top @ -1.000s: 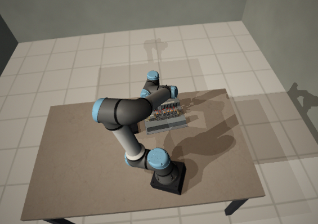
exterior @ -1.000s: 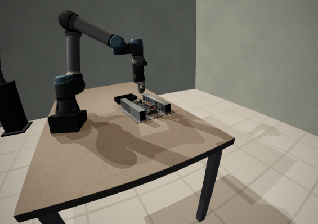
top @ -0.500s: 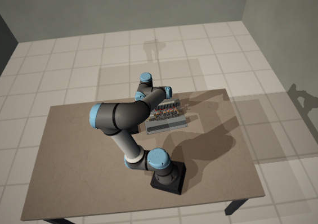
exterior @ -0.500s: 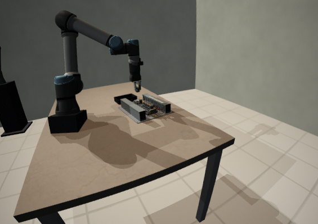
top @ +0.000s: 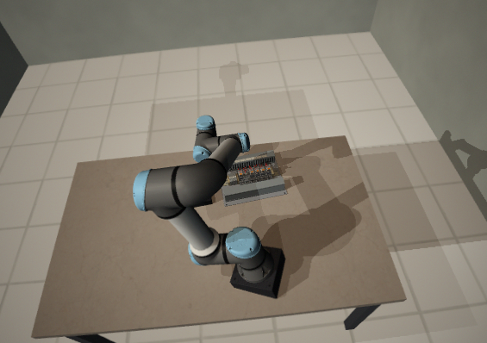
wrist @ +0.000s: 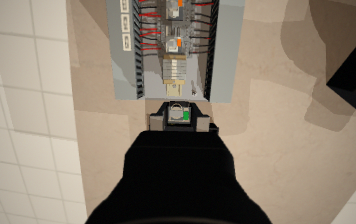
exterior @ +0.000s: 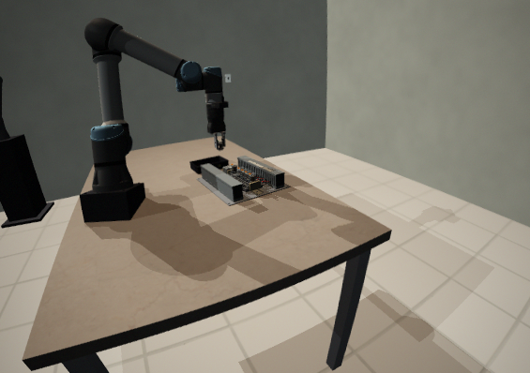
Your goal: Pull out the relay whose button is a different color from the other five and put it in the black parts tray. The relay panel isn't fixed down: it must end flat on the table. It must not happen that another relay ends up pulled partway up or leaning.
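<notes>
Now: the black parts tray 40 mm behind my hand, 110 mm to the left of it and 130 mm below it. Also, from my hand: relay: 10 mm below; then relay panel: 40 mm ahead, 140 mm to the right, 110 mm below.
</notes>
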